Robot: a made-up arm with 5 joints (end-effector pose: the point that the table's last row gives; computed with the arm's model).
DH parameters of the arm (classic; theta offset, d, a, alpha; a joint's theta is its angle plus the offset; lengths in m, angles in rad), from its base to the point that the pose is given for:
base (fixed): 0 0 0.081 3.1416
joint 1: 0 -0.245 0.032 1.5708
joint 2: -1.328 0 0.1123 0
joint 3: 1.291 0 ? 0
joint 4: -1.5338 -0.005 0 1.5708
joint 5: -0.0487 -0.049 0 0
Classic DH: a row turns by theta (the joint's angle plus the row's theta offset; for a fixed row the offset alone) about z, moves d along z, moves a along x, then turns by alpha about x.
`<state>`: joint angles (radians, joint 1 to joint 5).
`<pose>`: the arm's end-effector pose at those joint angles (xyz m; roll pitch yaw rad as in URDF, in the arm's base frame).
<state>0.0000 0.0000 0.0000 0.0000 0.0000</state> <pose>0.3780 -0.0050 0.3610 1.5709 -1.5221 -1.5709</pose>
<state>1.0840 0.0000 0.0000 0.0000 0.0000</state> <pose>0.2155 -0.2648 0.3610 1.5707 -1.5221 -2.6547</pose>
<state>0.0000 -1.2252 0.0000 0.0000 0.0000</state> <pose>0.0936 -0.0050 0.5336 3.1241 -0.3452 -3.0898</pose>
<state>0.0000 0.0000 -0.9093 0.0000 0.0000</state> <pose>0.2807 -0.0050 0.5461 3.1037 -0.6606 -3.0799</pose>
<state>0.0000 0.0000 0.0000 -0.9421 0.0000</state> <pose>0.3578 -0.0050 0.4006 3.1062 -0.6278 -3.0814</pose>
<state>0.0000 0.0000 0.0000 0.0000 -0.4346</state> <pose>0.3780 -0.0050 0.3610 1.5708 -1.0875 -1.5708</pose>
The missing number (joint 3, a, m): 0.1891
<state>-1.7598 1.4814 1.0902 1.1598 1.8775</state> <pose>0.0959 -0.0512 0.1472 2.1762 -0.2137 -3.0983</pose>
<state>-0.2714 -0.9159 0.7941 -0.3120 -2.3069</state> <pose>0.2684 0.0470 0.3833 2.1505 0.6961 -0.9019</pose>
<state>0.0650 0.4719 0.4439 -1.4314 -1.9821</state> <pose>0.3490 -0.0225 0.2084 2.1348 0.3966 -1.3962</pose>
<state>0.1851 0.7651 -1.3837 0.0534 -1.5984</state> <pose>0.3929 -0.0635 0.4465 2.1373 0.0644 -1.7150</pose>
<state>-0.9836 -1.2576 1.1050 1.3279 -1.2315</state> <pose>0.1634 0.1148 0.2947 0.3805 -0.1106 -0.3179</pose>
